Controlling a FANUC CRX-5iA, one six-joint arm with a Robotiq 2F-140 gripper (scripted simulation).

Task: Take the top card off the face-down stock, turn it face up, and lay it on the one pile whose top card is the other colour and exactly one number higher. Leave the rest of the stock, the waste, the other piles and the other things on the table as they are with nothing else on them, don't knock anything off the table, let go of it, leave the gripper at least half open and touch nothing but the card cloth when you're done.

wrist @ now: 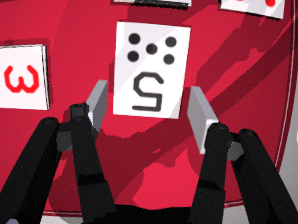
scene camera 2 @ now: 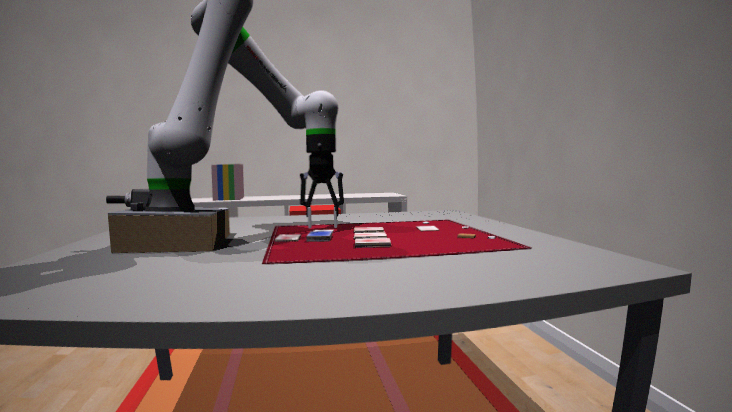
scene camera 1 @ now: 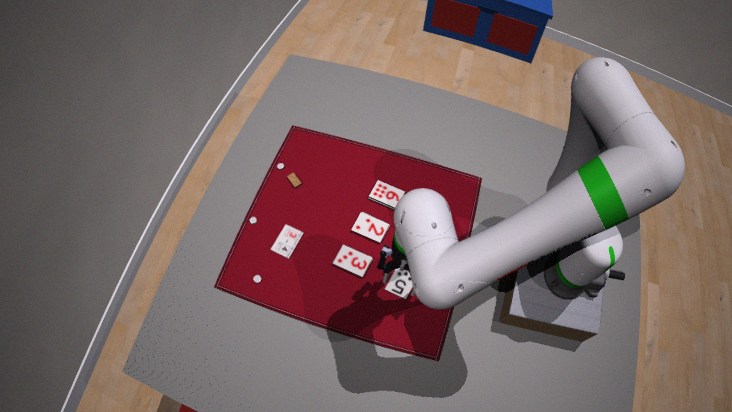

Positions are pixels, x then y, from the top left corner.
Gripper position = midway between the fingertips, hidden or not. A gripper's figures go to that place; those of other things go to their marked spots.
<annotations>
The gripper [wrist: 148,97]: 22 cm from the lens. A red card cloth [wrist: 237,60] is 24 cm from the lens.
</annotations>
